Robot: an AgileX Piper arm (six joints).
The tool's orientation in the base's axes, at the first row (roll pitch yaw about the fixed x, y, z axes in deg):
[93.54, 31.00, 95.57]
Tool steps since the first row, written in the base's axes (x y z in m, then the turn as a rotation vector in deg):
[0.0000, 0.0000, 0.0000, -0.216, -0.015, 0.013]
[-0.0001, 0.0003, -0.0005, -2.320, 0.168, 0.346]
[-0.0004, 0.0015, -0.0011, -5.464, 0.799, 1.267]
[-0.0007, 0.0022, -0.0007, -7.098, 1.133, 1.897]
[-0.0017, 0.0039, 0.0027, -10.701, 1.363, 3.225]
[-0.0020, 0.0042, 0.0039, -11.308, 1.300, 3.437]
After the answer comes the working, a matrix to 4 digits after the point.
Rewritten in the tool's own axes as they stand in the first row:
[0.0000, 0.0000, 0.0000, -0.002, 0.001, -0.217]
[0.0005, -0.0003, -0.0001, 0.158, 0.356, -2.319]
[0.0019, -0.0002, -0.0002, 0.484, 1.434, -5.460]
[0.0023, 0.0005, -0.0005, 0.580, 2.127, -7.099]
[0.0021, 0.0043, -0.0016, 0.392, 3.341, -10.745]
[0.0017, 0.0055, -0.0019, 0.280, 3.483, -11.365]

The tool's axes in the first row as the columns of a matrix, in the base's axes (rounded; the answer above uses it unrounded):
[-0.0832, 0.0116, 0.9965]
[0.8531, 0.5176, 0.0652]
[-0.5150, 0.8555, -0.0529]

